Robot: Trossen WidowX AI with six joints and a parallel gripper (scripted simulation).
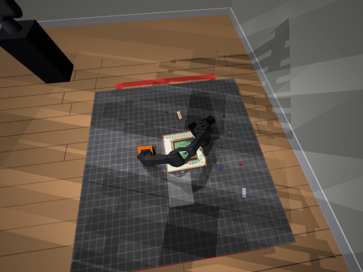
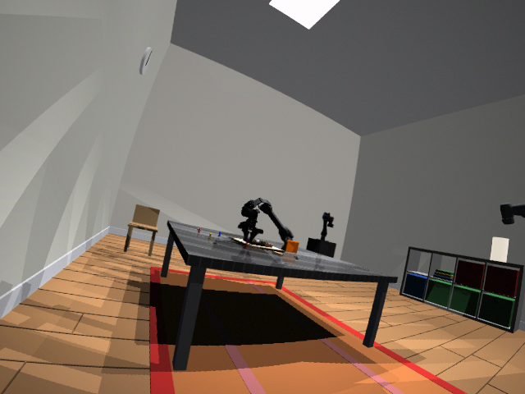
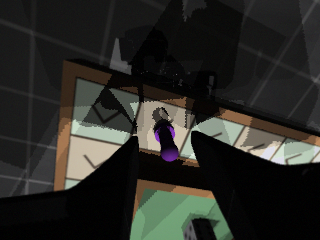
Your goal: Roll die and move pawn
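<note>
The green dice tray is 110 mm behind my gripper tip, 70 mm to the right of it and 20 mm below it. From my gripper tip the other things lie so: white die (110 mm behind, 80 mm to the right); then purple pawn (right at my gripper tip); then wooden block (230 mm to the left, 110 mm behind, 20 mm below).
</note>
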